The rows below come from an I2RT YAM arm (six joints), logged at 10 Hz.
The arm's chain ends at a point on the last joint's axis. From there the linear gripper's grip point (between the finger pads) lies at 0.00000 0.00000 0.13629 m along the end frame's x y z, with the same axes.
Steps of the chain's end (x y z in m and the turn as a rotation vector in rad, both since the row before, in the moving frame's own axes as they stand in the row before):
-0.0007, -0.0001, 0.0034, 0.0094, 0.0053, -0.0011
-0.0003, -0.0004, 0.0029, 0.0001, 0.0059, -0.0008
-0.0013, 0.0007, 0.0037, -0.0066, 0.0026, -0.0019
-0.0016, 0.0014, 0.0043, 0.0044, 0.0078, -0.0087
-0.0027, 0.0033, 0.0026, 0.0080, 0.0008, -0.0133
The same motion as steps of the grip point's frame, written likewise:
0.0000, -0.0014, 0.0034, 0.0094, 0.0053, -0.0011
0.0005, -0.0004, 0.0029, 0.0001, 0.0059, -0.0008
-0.0009, 0.0016, 0.0037, -0.0066, 0.0026, -0.0019
-0.0005, 0.0008, 0.0043, 0.0044, 0.0078, -0.0087
-0.0026, 0.0022, 0.0026, 0.0080, 0.0008, -0.0133

